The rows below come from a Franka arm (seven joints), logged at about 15 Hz.
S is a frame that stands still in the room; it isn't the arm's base.
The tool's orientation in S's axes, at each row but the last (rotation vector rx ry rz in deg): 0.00, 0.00, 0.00; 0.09, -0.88, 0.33; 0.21, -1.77, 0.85; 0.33, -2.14, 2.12; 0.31, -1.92, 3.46; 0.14, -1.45, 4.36; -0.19, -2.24, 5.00; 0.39, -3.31, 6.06; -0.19, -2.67, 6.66; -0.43, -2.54, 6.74; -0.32, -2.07, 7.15
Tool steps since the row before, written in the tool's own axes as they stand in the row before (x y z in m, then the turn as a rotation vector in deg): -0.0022, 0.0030, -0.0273, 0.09, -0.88, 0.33; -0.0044, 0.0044, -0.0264, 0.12, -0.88, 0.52; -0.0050, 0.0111, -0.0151, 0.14, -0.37, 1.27; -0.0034, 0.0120, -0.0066, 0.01, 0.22, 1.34; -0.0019, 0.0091, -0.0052, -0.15, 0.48, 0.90; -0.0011, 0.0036, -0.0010, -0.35, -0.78, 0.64; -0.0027, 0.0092, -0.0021, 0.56, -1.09, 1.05; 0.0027, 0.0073, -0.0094, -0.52, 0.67, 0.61; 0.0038, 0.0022, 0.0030, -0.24, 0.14, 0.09; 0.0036, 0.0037, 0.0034, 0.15, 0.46, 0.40; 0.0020, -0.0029, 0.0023, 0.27, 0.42, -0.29
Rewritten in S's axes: -0.0022, 0.0030, -0.0273, 0.09, -0.88, 0.33; -0.0040, 0.0044, -0.0265, 0.12, -0.88, 0.52; -0.0047, 0.0111, -0.0152, 0.11, -0.37, 1.27; -0.0036, 0.0119, -0.0067, -0.05, 0.21, 1.34; -0.0023, 0.0090, -0.0052, -0.21, 0.46, 0.90; -0.0013, 0.0035, -0.0010, -0.31, -0.81, 0.63; -0.0034, 0.0089, -0.0022, 0.61, -1.04, 1.08; 0.0024, 0.0076, -0.0092, -0.62, 0.61, 0.58; 0.0034, 0.0026, 0.0032, -0.26, 0.11, 0.08; 0.0030, 0.0041, 0.0035, 0.08, 0.48, 0.40; 0.0023, -0.0026, 0.0024, 0.23, 0.45, -0.28
